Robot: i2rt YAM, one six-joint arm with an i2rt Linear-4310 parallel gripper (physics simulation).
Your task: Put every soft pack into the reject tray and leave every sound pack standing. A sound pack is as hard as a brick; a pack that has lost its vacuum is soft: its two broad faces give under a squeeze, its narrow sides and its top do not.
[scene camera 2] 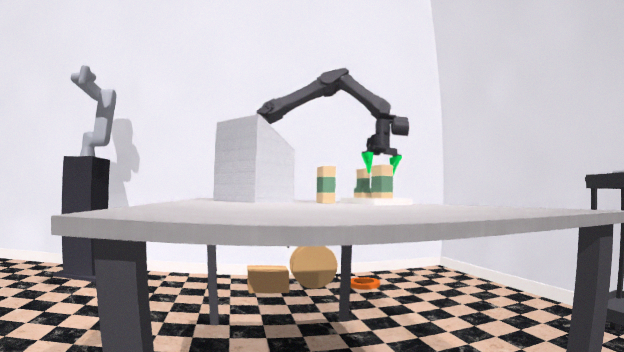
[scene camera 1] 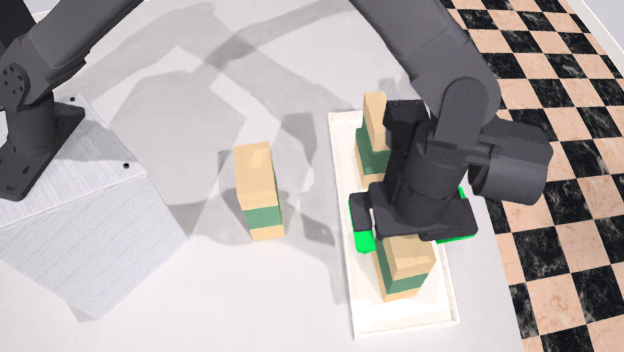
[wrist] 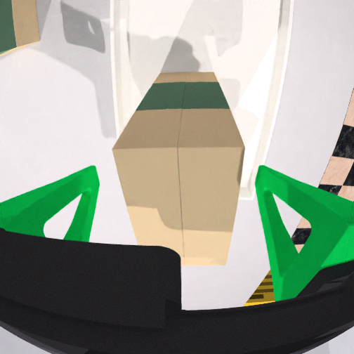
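Seen in the pictures: gripper, fingertip midpoint: (scene camera 2: 380, 174) (scene camera 1: 400, 244); arm's base at its link origin: (scene camera 2: 255, 135) (scene camera 1: 34, 147).
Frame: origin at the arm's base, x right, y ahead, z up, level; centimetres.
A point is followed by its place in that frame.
Note:
My gripper (scene camera 1: 410, 241) @(x 3.8, y 46.9, z -13.7 cm) (scene camera 2: 382, 171) @(x 3.8, y 46.9, z -13.7 cm) (wrist: 176, 174) is open, its green fingers to the left and right of the top of the nearer pack (scene camera 1: 412, 255) @(x 6.7, y 47.8, z -10.4 cm) (scene camera 2: 382, 182) @(x 8.3, y 46.3, z -16.8 cm) (wrist: 182, 185); gaps show on both sides in the wrist view. This tan pack with a green band stands upright in the white tray (scene camera 1: 367, 322) @(x 11.5, y 43.7, z -24.3 cm) (scene camera 2: 402, 201) @(x 12.6, y 52.7, z -23.5 cm) (wrist: 119, 95). Another pack (scene camera 1: 375, 112) @(x -15.1, y 43.6, z -10.3 cm) (scene camera 2: 362, 175) @(x -12.7, y 43.4, z -13.2 cm) stands farther back in the tray, partly hidden by the arm; a green part juts out low beside it, and I cannot tell what it is. A third pack (scene camera 1: 257, 185) @(x -2.4, y 28.4, z -10.7 cm) (scene camera 2: 326, 184) @(x -1.0, y 27.2, z -17.6 cm) (wrist: 22, 22) stands upright on the table left of the tray.
The large grey block (scene camera 1: 95, 240) @(x 8.2, y 8.3, z -8.9 cm) (scene camera 2: 237, 160) @(x 9.6, y -5.0, z -10.3 cm) under the arm's base stands left of the packs. The table's edge runs right of the tray, with checkered floor (scene camera 1: 550, 250) beyond. A yellow thing (wrist: 262, 290) shows low in the wrist view.

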